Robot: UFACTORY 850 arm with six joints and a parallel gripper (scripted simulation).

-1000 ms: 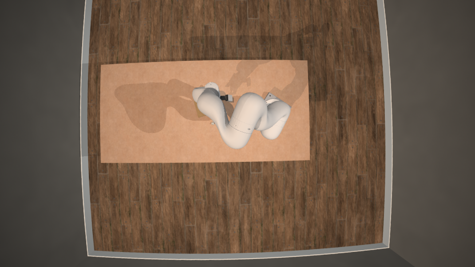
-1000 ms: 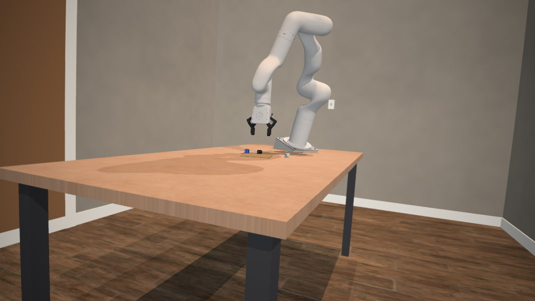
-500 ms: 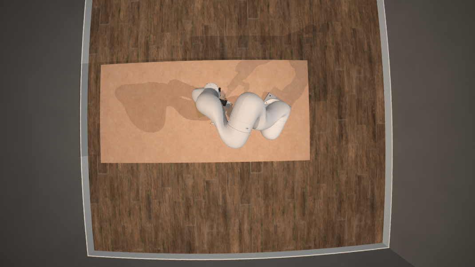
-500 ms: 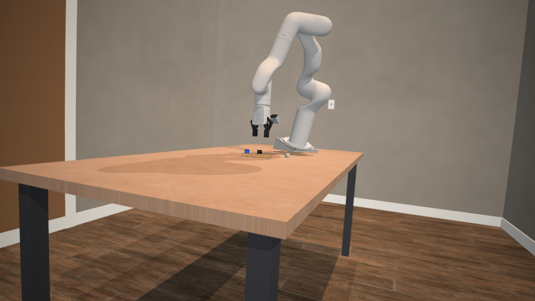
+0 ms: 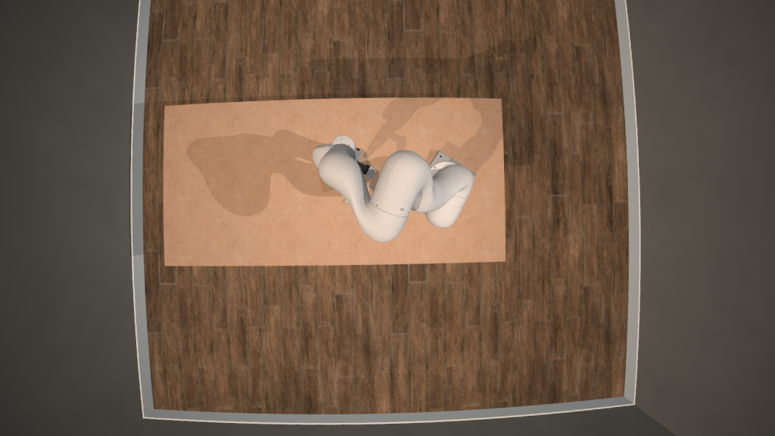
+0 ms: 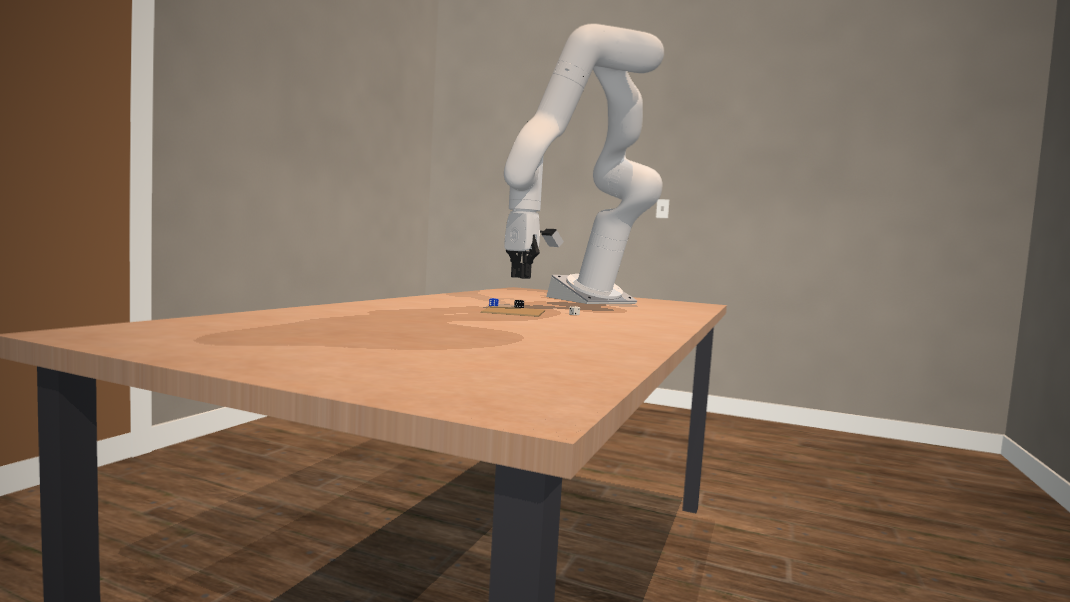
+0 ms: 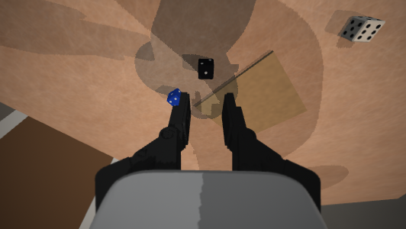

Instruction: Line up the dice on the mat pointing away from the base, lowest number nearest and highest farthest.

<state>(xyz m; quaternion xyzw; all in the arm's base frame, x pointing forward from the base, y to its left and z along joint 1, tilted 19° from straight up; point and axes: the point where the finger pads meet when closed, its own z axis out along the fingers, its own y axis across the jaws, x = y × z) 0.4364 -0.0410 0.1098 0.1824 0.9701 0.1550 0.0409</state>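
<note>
Now: hand 9 cm above the black die. Round my hand: blue die: 9 cm below, 6 cm to the right, 3 cm ahead; white die: 17 cm to the left, 9 cm below, 1 cm ahead; mat: 10 cm below, 10 cm ahead, 5 cm to the left.
</note>
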